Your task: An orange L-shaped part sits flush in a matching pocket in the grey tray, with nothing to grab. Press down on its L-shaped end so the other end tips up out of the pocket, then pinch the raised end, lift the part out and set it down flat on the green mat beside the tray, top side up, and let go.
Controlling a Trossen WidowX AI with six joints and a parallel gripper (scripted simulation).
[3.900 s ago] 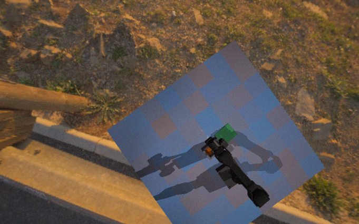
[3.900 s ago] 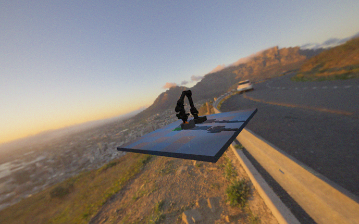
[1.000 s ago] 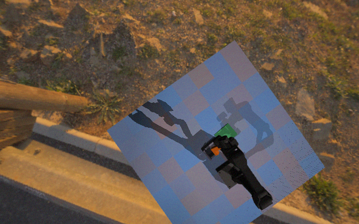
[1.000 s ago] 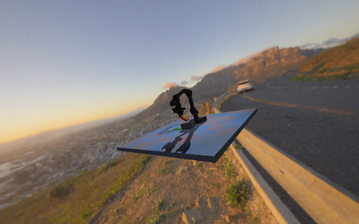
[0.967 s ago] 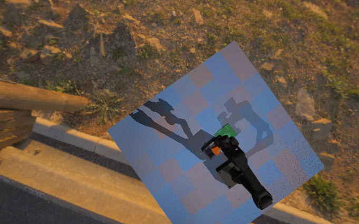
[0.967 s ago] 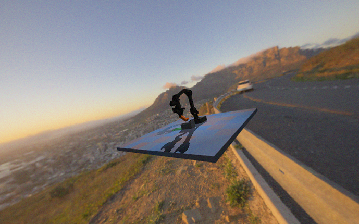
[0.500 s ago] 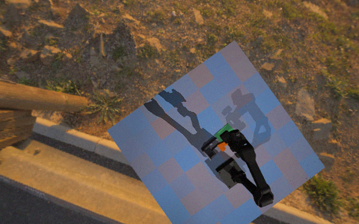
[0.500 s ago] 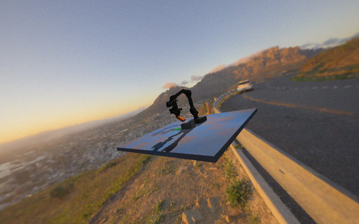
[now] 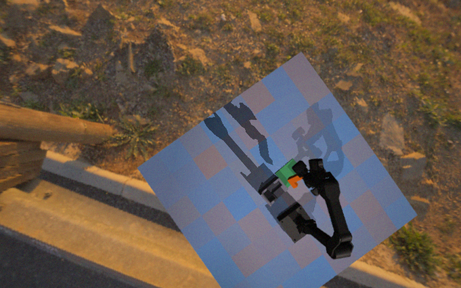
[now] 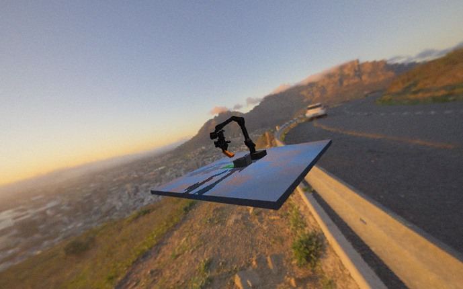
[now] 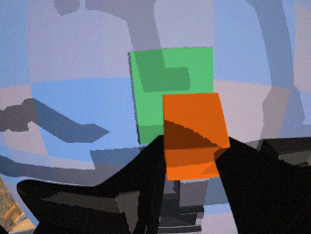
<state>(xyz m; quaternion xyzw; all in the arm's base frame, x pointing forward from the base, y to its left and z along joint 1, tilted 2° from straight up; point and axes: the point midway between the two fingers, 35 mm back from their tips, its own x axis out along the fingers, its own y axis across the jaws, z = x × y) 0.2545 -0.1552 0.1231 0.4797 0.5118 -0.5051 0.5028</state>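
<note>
My gripper tip is now 2 cm to the right of the green mat and 16 cm above it. Also, from my gripper tip: orange L-shaped part: 2 cm behind, 3 cm to the left, 3 cm below.
</note>
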